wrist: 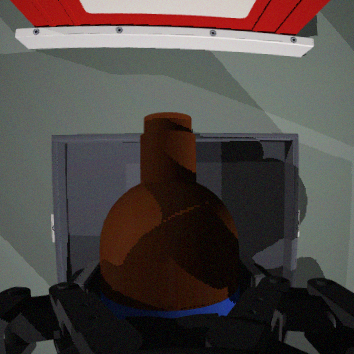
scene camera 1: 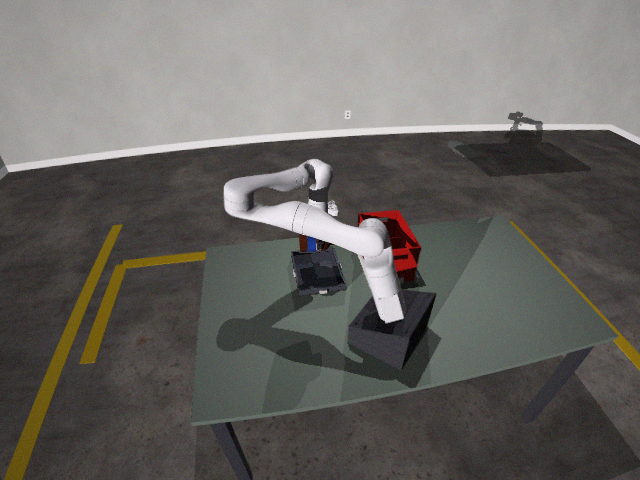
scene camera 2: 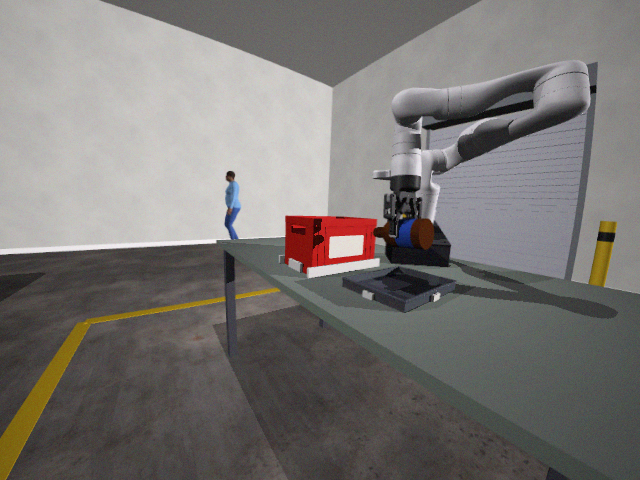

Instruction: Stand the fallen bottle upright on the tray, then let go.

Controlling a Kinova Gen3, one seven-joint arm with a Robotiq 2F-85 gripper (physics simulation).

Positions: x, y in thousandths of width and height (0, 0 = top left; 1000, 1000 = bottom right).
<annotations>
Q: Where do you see a brown bottle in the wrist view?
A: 476, 699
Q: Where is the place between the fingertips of the gripper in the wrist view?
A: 479, 775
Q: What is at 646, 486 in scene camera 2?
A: A brown bottle.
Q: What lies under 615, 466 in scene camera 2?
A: The gripper.
</annotations>
